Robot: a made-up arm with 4 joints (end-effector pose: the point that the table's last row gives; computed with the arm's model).
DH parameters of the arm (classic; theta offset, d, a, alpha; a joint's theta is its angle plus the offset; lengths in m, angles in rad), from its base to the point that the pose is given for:
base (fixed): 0 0.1 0 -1.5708
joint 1: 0 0.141 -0.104 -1.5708
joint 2: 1.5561 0 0.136 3.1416
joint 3: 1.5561 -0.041 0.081 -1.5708
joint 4: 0 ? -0.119 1.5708
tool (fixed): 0 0.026 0 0
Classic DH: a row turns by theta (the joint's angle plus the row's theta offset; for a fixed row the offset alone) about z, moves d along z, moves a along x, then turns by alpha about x.
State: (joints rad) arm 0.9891 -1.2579 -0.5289 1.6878
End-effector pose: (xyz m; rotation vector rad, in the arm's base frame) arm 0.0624 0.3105 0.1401 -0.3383 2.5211 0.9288
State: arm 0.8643 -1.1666 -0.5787 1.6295
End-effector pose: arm 0.0714 0.2965 0.1338 -0.2865 2.4030 0.7118
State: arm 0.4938 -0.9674 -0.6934 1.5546
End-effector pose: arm 0.0930 0.2605 0.1390 -0.1660 2.0335 0.2831
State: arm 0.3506 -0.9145 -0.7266 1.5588
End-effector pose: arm 0.0986 0.2493 0.1473 -0.1248 1.9030 0.1808
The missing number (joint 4, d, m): 0.173
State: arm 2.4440 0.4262 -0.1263 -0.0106
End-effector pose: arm 0.0663 0.1837 0.1768 -0.6705 2.3561 -0.2398
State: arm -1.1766 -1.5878 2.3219 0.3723
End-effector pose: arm 0.0396 0.0351 0.2642 1.6837 -0.3808 -1.7210
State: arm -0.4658 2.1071 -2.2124 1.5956
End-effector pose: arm -0.4134 0.2441 -0.0213 -1.7483 0.7290 1.0482
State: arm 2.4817 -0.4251 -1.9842 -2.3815
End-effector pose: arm -0.1886 -0.1294 0.1332 -1.0166 0.0790 1.1828
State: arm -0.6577 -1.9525 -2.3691 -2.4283
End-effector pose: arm 0.2685 0.2894 0.1324 -0.4944 -3.0204 -0.4043
